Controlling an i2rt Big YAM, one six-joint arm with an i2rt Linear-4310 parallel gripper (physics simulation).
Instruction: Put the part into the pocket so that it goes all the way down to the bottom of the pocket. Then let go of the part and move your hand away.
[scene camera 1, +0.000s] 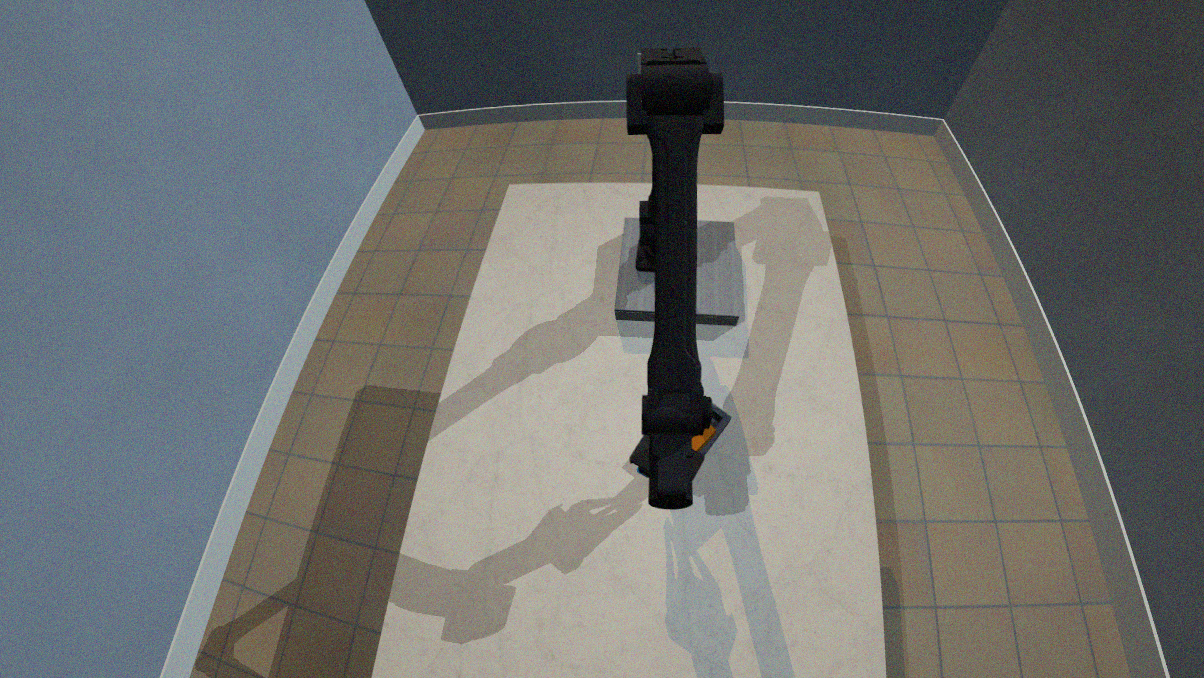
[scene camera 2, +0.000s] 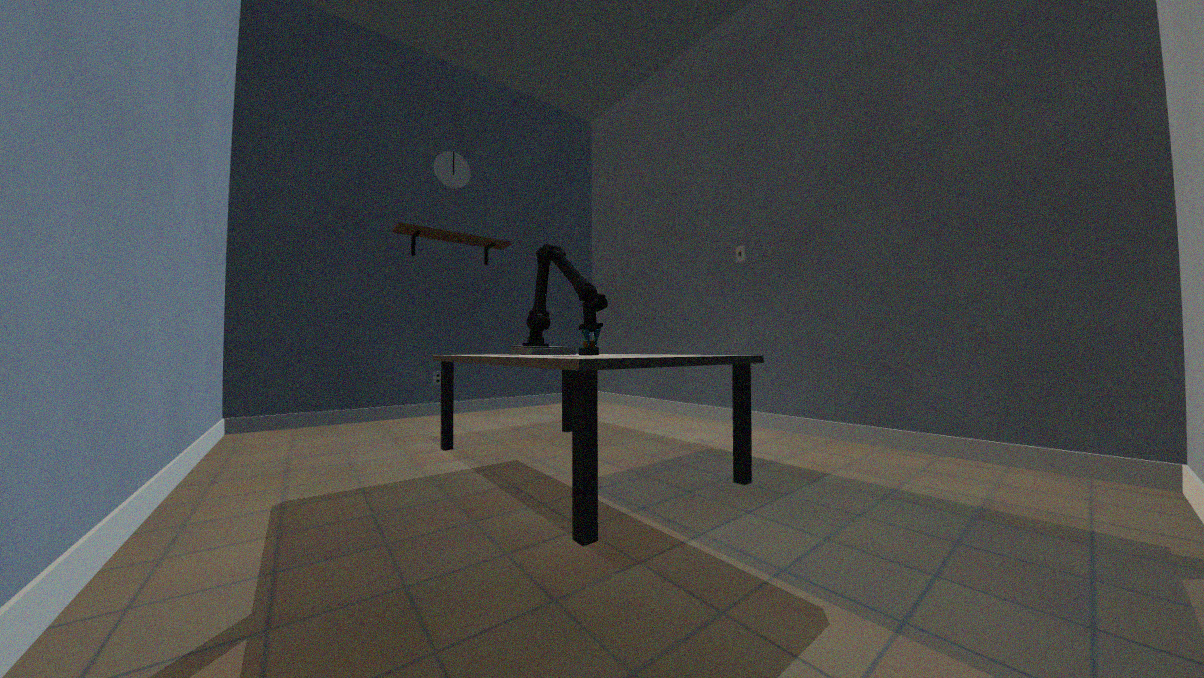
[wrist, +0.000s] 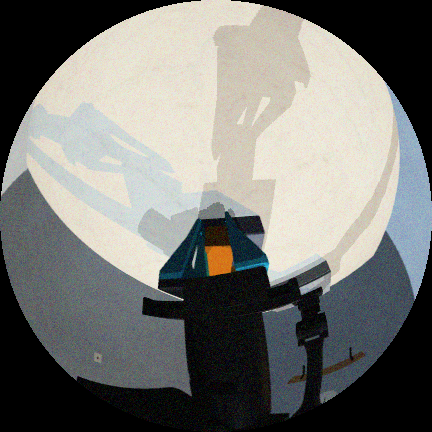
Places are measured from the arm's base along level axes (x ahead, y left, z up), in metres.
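Pixels of known places: gripper, fingertip midpoint: (scene camera 2: 592, 346) (wrist: 213, 218); arm's base at its link origin: (scene camera 2: 535, 346) (wrist: 306, 295).
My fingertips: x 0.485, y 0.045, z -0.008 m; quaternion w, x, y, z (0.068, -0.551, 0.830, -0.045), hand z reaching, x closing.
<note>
Ahead of a thing's pixels: the offset from my fingertips to its top centre.
The orange part {dx -0.066, dy +0.025, dz +0.033 m} (scene camera 1: 702, 438) (wrist: 219, 260) is between the teal fingers of my gripper (wrist: 213, 218) (scene camera 2: 590, 335), which is shut on it. The pocket block {dx -0.094, dy +0.039, dz -0.002 m} (scene camera 1: 725, 418) (scene camera 2: 588, 350) (wrist: 256, 239), dark with a grey side, is on the table under the hand. In scene camera 1 the part shows inside the block's dark outline, beside the wrist. In scene camera 2 the fingertips are right at the block's top. The arm and fingers hide most of the pocket, and how deep the part sits cannot be told.
The arm's grey base plate (scene camera 1: 717, 294) (wrist: 309, 276) is on the table (scene camera 1: 539, 277) (scene camera 2: 665, 359) behind the block. The arm (scene camera 1: 675, 252) (scene camera 2: 566, 273) reaches over from it. Shadows of the arm cross the table top. A shelf (scene camera 2: 450, 236) is on the wall.
</note>
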